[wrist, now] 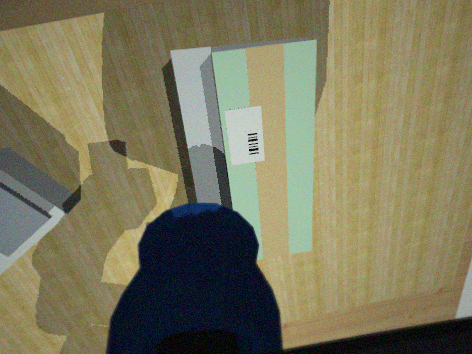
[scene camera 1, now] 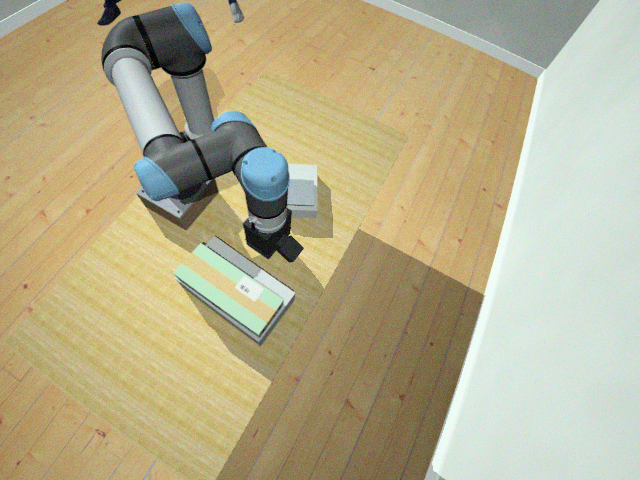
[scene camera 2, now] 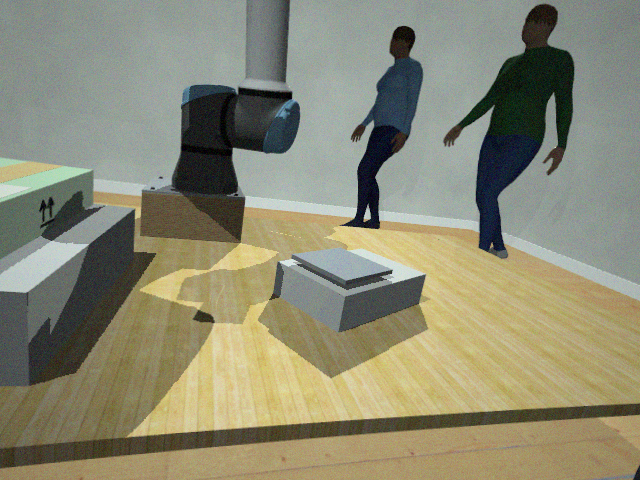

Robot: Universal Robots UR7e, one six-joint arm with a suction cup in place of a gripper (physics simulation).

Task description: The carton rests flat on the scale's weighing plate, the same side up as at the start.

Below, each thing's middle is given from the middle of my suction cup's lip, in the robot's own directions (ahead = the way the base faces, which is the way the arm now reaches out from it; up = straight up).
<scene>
Right now my suction cup is 400 mm above the large block [scene camera 2: 60, 276], 110 mm past it and 60 mm to the left of it. Round my suction cup: grey scale [scene camera 2: 342, 289]: 430 mm to the left, 410 mm below, 180 mm behind.
</scene>
